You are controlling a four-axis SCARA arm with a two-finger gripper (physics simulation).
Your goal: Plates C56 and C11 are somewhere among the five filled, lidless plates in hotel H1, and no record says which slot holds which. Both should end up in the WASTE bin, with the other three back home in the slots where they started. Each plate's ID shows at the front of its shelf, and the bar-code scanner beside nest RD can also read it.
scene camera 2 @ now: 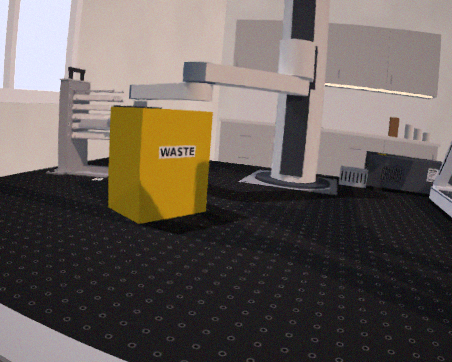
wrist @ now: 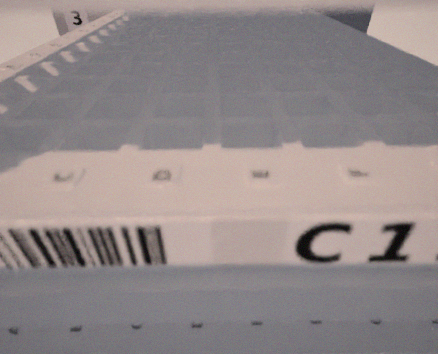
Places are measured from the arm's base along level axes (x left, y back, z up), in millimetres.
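Pixels of known places: gripper, fingertip midpoint: (scene camera 2: 89, 121); arm's base at its link origin: (scene camera 2: 292, 184).
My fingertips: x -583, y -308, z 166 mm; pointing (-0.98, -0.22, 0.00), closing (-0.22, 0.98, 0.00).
Note:
For each thing: its middle in the pictures, then the offset to it from my fingertips. "spot": a spot on its surface instead.
- Hotel H1 at the middle of its body: (scene camera 2: 85, 120) dz +5, dx -6, dy -13 mm
- yellow WASTE bin at the middle of its body: (scene camera 2: 158, 160) dz -53, dx +383, dy -241 mm
- slotted grey block at a spot on its surface: (scene camera 2: 353, 169) spot: dz -96, dx +782, dy +352 mm
- dark box at a spot on its surface: (scene camera 2: 415, 172) spot: dz -76, dx +995, dy +342 mm
- 3 label at a spot on its surface: (wrist: 76, 19) spot: dz +21, dx -24, dy -69 mm
A filled, lidless plate (wrist: 310, 200) fills the wrist view, very close, with a bar code at its front left. Its ID reads "C1" and a last character cut off by the right edge. My gripper is shut on this plate; its fingers lie outside the wrist view and are hidden behind the bin in the scene view. Hotel H1 (scene camera 2: 66, 120) stands at the left with several level shelves and plates, partly covered by the bin. The yellow WASTE bin (scene camera 2: 125, 165) stands upright in front of it. Plate C56 cannot be made out.
The forearm (scene camera 2: 170, 92) reaches left from the upper arm (scene camera 2: 250, 77) and passes just above the bin's top. The column (scene camera 2: 295, 135) stands behind, right of the bin. A slotted grey block (scene camera 2: 353, 169) and a dark box (scene camera 2: 415, 172) are at the right. A "3" label (wrist: 76, 19) shows behind the plate.

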